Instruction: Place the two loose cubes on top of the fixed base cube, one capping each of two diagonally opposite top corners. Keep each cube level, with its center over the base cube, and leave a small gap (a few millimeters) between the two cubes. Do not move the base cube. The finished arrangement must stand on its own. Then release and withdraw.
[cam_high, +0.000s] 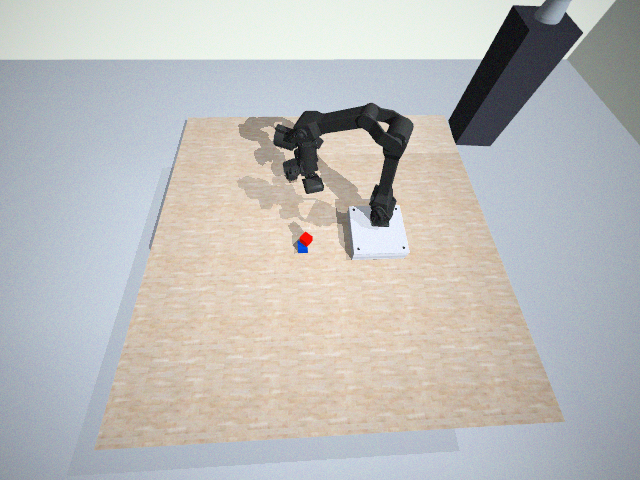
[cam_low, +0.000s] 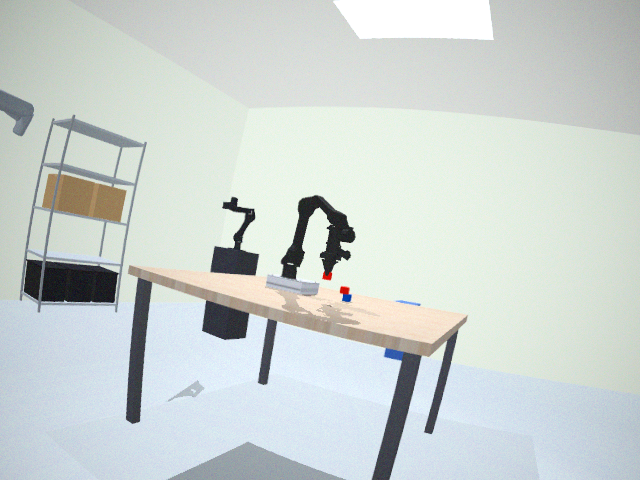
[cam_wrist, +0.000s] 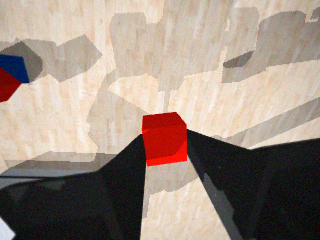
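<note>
My gripper tip is now 210 mm to the right of the blue cube, 100 mm above it and 10 mm short of it.
</note>
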